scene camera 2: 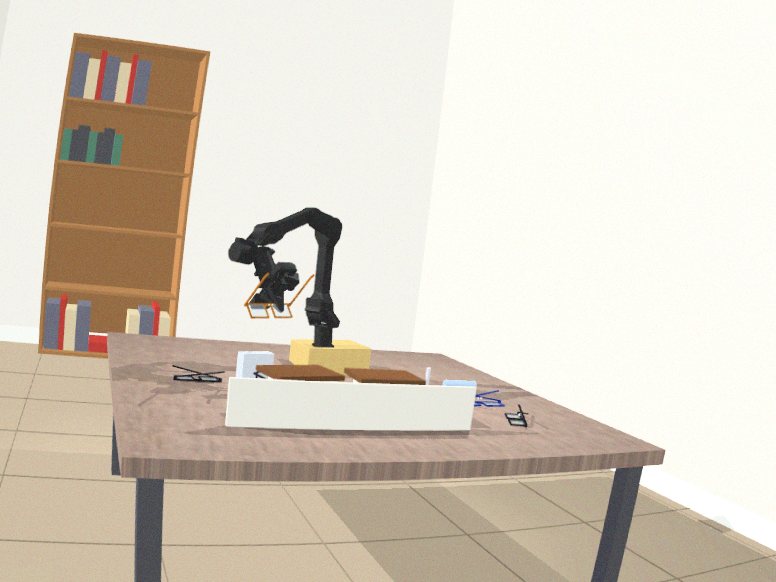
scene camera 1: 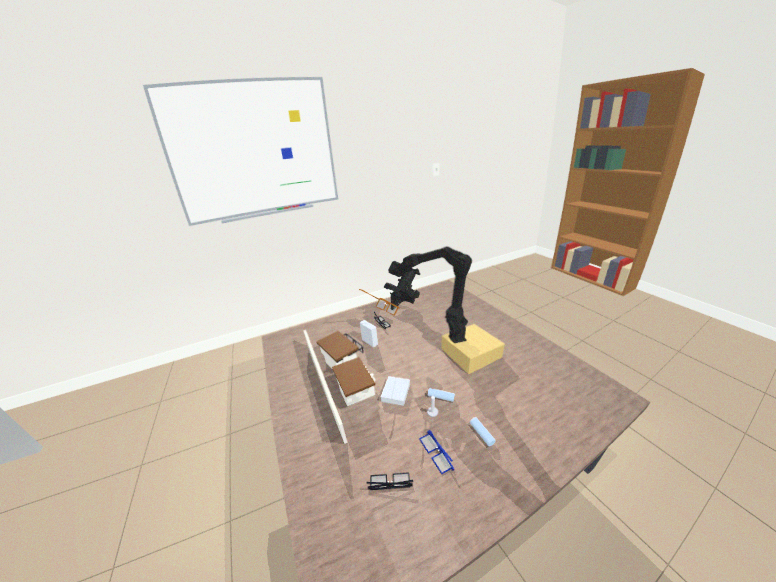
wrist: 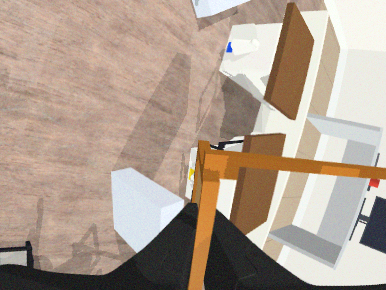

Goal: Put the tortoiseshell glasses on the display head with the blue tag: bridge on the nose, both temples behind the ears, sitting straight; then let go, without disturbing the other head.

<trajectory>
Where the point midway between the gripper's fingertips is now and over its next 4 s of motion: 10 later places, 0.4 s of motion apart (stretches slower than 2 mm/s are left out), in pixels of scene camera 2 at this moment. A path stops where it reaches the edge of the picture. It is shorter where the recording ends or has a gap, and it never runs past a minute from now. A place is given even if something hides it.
The gripper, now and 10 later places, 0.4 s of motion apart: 281,311; 282,311; 290,316; 306,324; 322,332; 336,339; 348,344; 358,347; 361,350; 361,354; 360,358
</trajectory>
